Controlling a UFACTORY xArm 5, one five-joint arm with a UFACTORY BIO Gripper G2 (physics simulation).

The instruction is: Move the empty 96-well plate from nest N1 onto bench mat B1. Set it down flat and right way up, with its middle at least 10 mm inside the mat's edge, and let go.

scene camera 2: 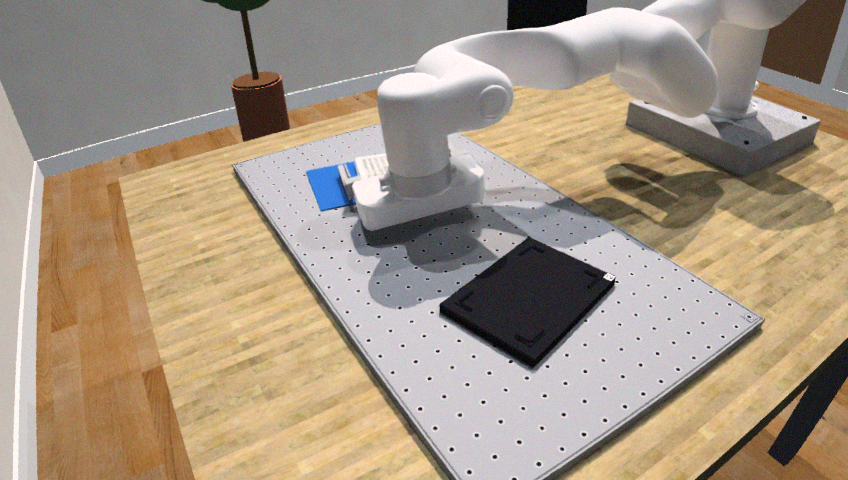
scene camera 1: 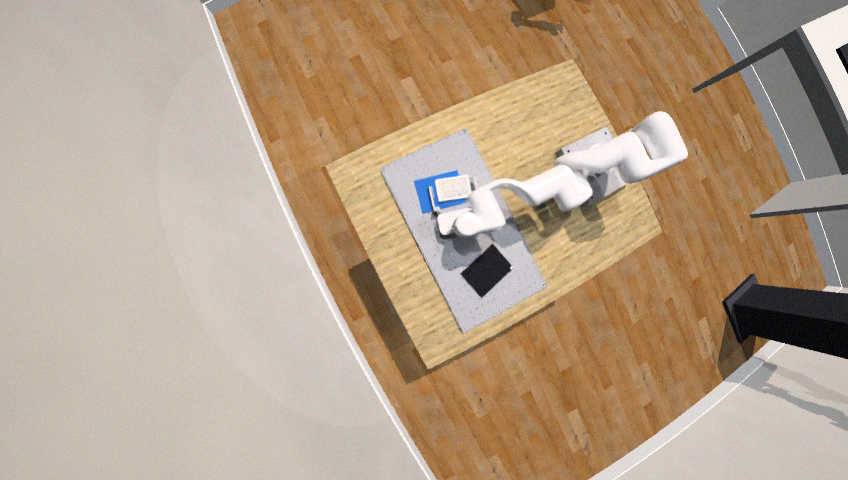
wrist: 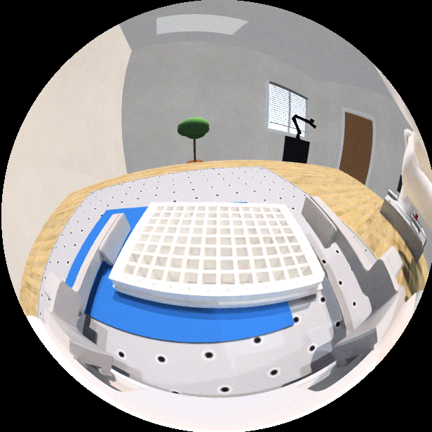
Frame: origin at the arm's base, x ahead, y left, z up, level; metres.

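Seen in the pictures: hand at its tool point: [scene camera 1: 452, 187]; arm's base at its link origin: [scene camera 2: 722, 105].
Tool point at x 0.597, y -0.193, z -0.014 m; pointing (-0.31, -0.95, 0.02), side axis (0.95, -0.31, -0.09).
Note:
Offsets run from my tool point to a thing's top centre. Level surfaces: height alone.
The white 96-well plate {0.001 m left, 0.003 m back, 0.002 m down} [scene camera 1: 454, 187] [scene camera 2: 371, 165] [wrist: 215, 240] lies level, wells up, on the blue bench mat {0.017 m down} [scene camera 1: 422, 193] [scene camera 2: 327, 190] [wrist: 190, 330]. Its right side reaches past the mat's edge in the wrist view. A narrow shadow lies along its near edge; the contact underneath is hidden. My gripper [scene camera 1: 452, 186] [wrist: 217, 229] is open, with one finger on each side of the plate and a gap visible at both sides. In scene camera 2 the wrist hides part of the plate and the far finger. The black nest {0.331 m left, 0.043 m ahead, 0.004 m down} [scene camera 1: 486, 271] [scene camera 2: 523, 303] holds no plate.
The mat and nest are on a grey perforated board {0.019 m down} [scene camera 1: 517, 276] [scene camera 2: 642, 362] [wrist: 208, 372] on a wooden table {0.031 m down} [scene camera 1: 380, 249] [scene camera 2: 249, 356]. The arm's grey base block [scene camera 2: 743, 157] stands at the table's far side from the board. A potted plant [scene camera 2: 260, 107] stands beyond the table.

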